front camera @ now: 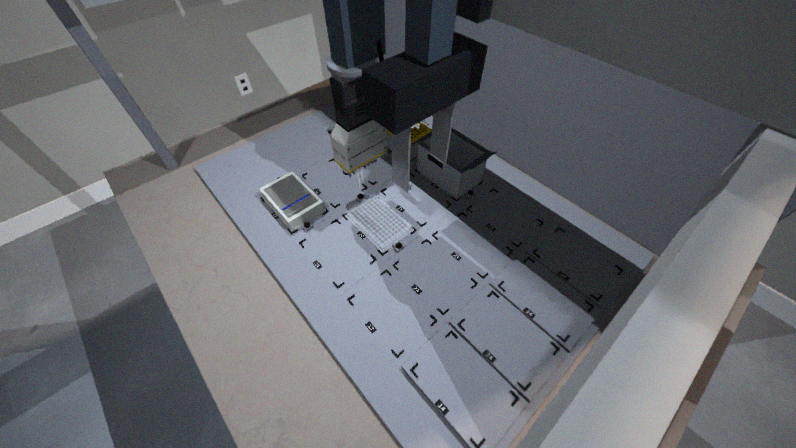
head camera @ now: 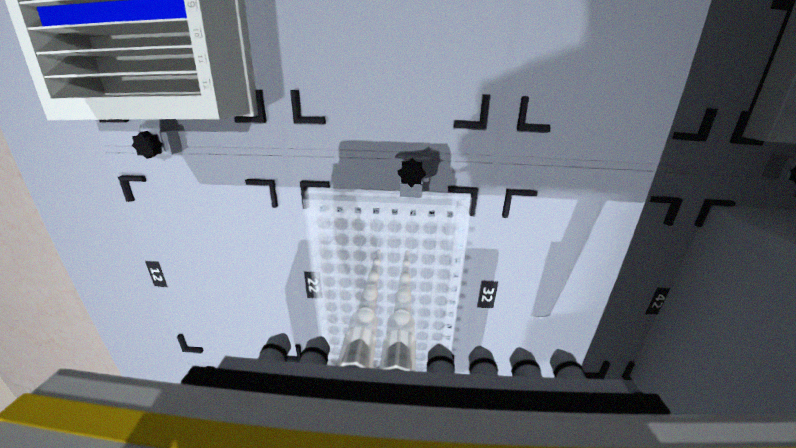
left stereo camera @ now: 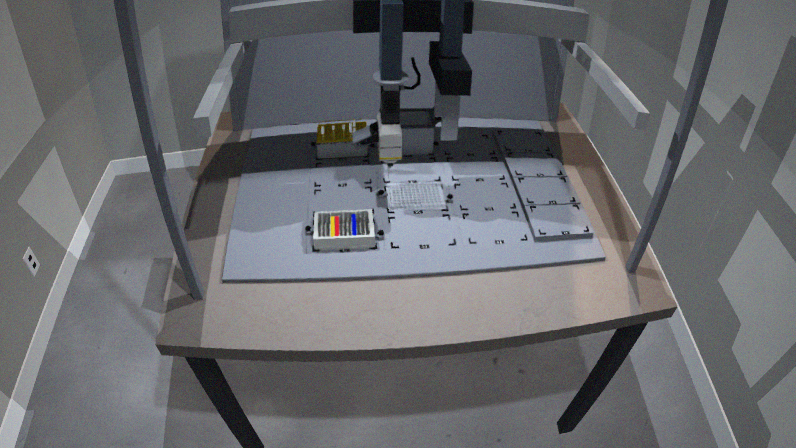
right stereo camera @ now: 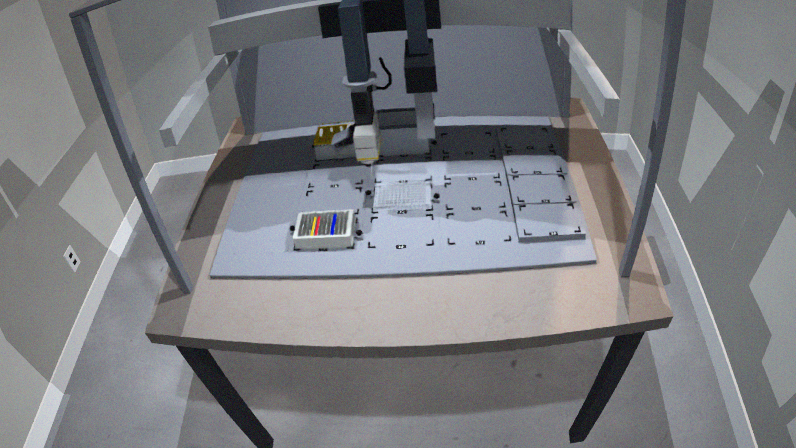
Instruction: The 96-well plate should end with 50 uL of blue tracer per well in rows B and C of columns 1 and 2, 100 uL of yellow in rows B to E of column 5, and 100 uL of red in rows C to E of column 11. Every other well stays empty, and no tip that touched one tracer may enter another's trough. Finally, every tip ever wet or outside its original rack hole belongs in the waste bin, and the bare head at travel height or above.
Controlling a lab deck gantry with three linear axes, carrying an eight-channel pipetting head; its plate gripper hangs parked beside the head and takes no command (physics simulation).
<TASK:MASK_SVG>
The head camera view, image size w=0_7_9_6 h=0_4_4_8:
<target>clear tip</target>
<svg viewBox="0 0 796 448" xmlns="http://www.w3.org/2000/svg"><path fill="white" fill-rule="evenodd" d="M408 250L405 251L405 258L402 264L394 313L390 315L387 322L386 337L383 340L379 369L398 368L416 371L415 320L410 315L411 277L409 274L410 261Z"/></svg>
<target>clear tip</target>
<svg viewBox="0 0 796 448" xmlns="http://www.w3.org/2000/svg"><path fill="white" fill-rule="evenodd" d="M380 249L377 250L376 257L373 260L366 287L362 292L359 308L351 316L336 366L357 365L362 368L373 368L377 342L375 338L378 318L374 313L378 296L377 286L381 262Z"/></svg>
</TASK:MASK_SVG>
